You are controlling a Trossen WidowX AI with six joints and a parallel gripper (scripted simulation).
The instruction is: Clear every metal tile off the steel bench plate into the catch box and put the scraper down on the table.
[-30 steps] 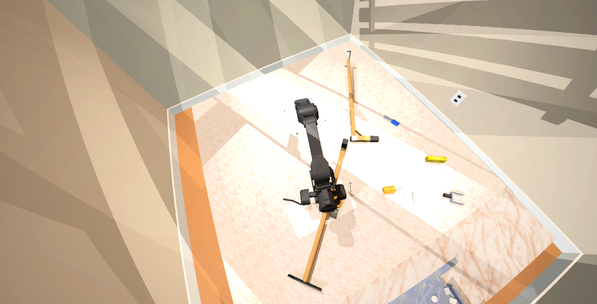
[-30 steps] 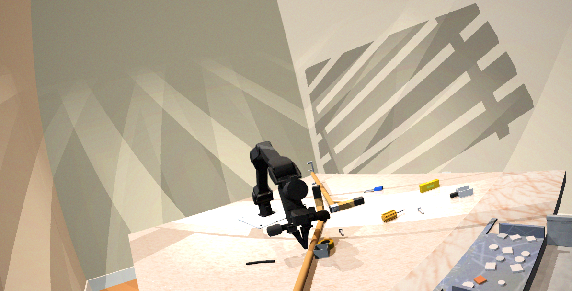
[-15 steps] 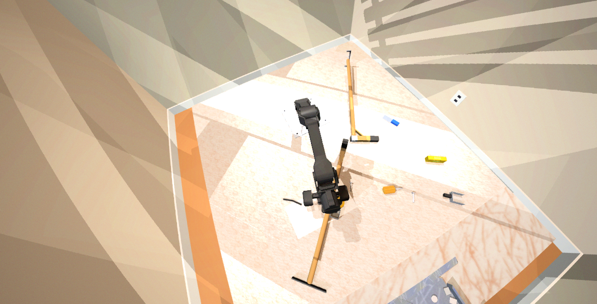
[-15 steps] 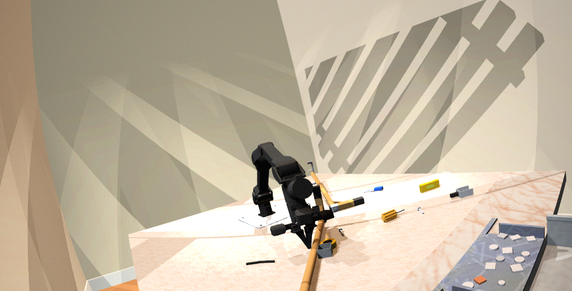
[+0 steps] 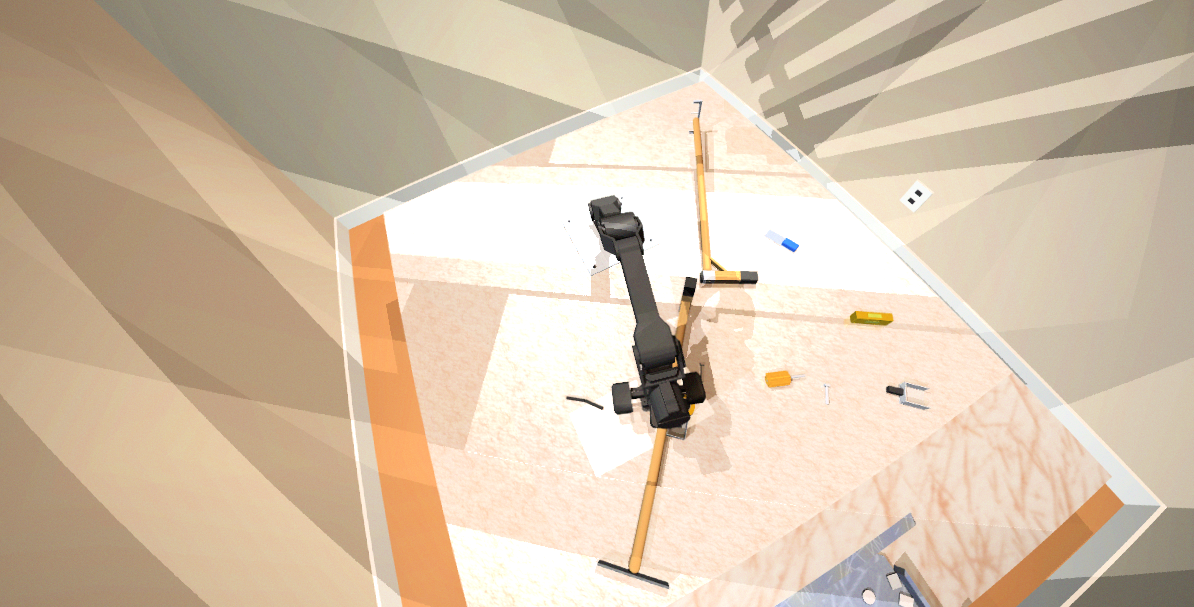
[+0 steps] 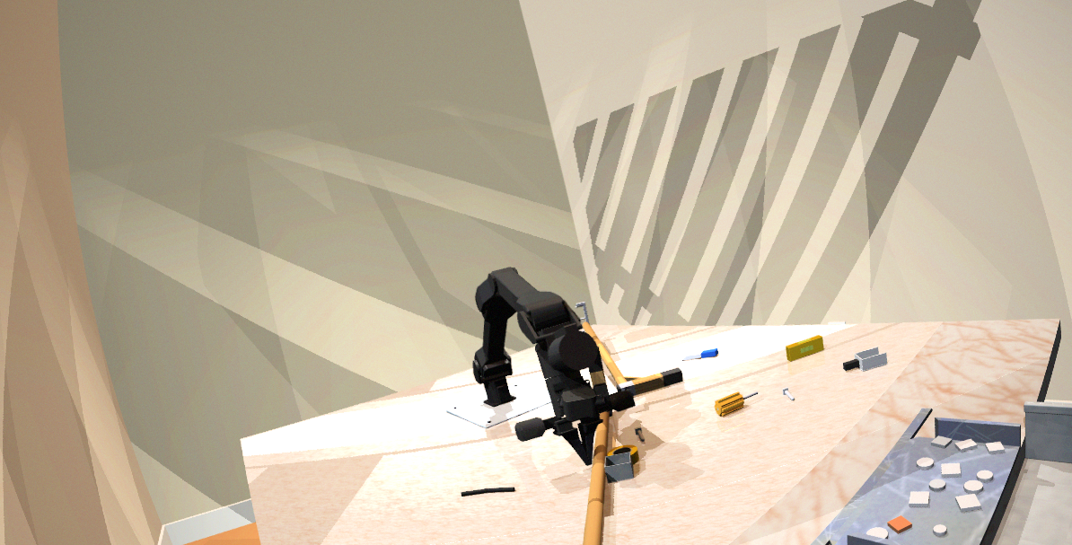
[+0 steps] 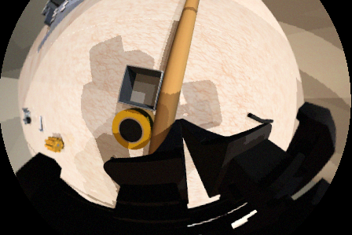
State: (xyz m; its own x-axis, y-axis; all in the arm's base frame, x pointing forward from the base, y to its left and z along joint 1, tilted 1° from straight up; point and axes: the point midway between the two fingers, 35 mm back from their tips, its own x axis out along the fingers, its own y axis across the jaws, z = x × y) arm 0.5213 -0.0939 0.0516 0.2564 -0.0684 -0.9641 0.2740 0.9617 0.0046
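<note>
Now: the long scraper 5 cm above my gripper tip and 3 cm ahead of it. From my gripper tip the other things lie so: grey box (5 cm ahead, 2 cm to the left, 1 cm below); then yellow tape roll (6 cm to the left, 2 cm ahead, 1 cm below); then black strip (15 cm to the right, 8 cm behind, 1 cm below).
</note>
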